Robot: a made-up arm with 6 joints. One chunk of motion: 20 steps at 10 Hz.
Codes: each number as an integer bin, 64 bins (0 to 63) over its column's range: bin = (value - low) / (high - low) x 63, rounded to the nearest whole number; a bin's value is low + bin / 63 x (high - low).
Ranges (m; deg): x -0.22..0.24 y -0.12..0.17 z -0.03..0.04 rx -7..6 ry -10..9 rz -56..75
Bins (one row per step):
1: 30 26 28 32 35 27
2: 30 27 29 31 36 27
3: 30 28 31 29 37 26
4: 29 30 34 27 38 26
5: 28 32 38 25 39 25
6: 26 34 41 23 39 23
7: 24 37 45 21 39 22
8: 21 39 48 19 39 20
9: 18 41 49 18 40 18
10: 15 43 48 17 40 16
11: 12 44 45 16 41 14
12: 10 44 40 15 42 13
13: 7 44 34 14 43 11
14: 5 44 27 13 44 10
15: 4 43 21 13 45 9
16: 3 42 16 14 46 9
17: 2 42 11 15 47 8
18: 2 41 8 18 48 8
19: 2 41 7 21 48 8
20: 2 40 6 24 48 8
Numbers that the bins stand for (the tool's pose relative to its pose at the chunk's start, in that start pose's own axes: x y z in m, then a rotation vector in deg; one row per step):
1: -0.0010 -0.0003 0.0011 -0.40 0.56 0.14
2: -0.0010 0.0043 0.0022 -0.60 0.86 0.14
3: -0.0010 0.0089 0.0044 -1.02 1.16 -1.94
4: -0.0083 0.0181 0.0078 -1.43 1.46 -1.94
5: -0.0156 0.0273 0.0122 -1.84 1.76 -4.02
6: -0.0302 0.0365 0.0156 -2.25 1.76 -8.17
7: -0.0448 0.0503 0.0200 -2.67 1.76 -10.25
8: -0.0667 0.0595 0.0233 -3.08 1.76 -14.41
9: -0.0886 0.0687 0.0244 -3.29 2.06 -18.57
10: -0.1105 0.0779 0.0233 -3.49 2.06 -22.73
11: -0.1324 0.0825 0.0200 -3.70 2.37 -26.89
12: -0.1470 0.0825 0.0144 -3.90 2.67 -28.97
13: -0.1689 0.0825 0.0078 -4.11 2.97 -33.13
14: -0.1835 0.0825 0.0000 -4.32 3.27 -35.21
15: -0.1908 0.0779 -0.0067 -4.32 3.57 -37.29
16: -0.1981 0.0733 -0.0122 -4.11 3.87 -37.29
17: -0.2054 0.0733 -0.0178 -3.90 4.17 -39.37
18: -0.2054 0.0687 -0.0211 -3.29 4.48 -39.37
19: -0.2054 0.0687 -0.0222 -2.67 4.48 -39.37
20: -0.2054 0.0641 -0.0233 -2.05 4.48 -39.37

